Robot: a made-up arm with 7 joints. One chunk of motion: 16 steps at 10 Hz.
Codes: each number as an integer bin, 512 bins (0 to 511) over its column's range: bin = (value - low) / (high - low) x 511, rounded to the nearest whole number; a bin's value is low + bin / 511 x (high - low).
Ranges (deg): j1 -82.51..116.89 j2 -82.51..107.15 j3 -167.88..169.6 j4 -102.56..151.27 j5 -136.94..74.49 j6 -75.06..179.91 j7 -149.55..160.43
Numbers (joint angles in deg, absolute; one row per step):
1: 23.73 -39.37 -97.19 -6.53 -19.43 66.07 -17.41
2: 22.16 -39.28 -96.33 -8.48 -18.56 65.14 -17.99
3: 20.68 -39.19 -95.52 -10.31 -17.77 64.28 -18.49
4: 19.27 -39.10 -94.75 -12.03 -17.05 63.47 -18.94
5: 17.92 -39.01 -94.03 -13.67 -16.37 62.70 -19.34
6: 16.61 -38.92 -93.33 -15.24 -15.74 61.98 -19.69
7: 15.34 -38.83 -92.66 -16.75 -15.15 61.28 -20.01
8: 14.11 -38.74 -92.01 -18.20 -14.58 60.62 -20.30
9: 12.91 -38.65 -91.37 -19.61 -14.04 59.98 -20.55
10: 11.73 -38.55 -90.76 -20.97 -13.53 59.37 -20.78
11: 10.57 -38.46 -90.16 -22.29 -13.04 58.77 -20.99
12: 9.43 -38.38 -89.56 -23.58 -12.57 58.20 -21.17
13: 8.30 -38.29 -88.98 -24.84 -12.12 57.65 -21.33
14: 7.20 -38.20 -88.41 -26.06 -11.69 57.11 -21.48
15: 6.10 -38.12 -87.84 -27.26 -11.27 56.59 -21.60
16: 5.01 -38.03 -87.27 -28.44 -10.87 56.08 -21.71
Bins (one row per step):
1: 272 116 107 193 284 283 218
2: 268 116 108 189 286 281 217
3: 264 117 110 186 288 279 216
4: 261 117 111 182 290 278 215
5: 257 117 112 179 291 276 215
6: 254 117 113 176 293 275 214
7: 251 118 114 173 294 273 214
8: 248 118 115 170 296 272 213
9: 245 118 116 167 297 271 213
10: 242 118 117 164 298 269 212
11: 239 119 118 162 299 268 212
12: 236 119 119 159 301 267 212
13: 233 119 119 156 302 266 211
14: 230 119 120 154 303 265 211
15: 227 120 121 152 304 264 211
16: 224 120 122 149 305 263 211

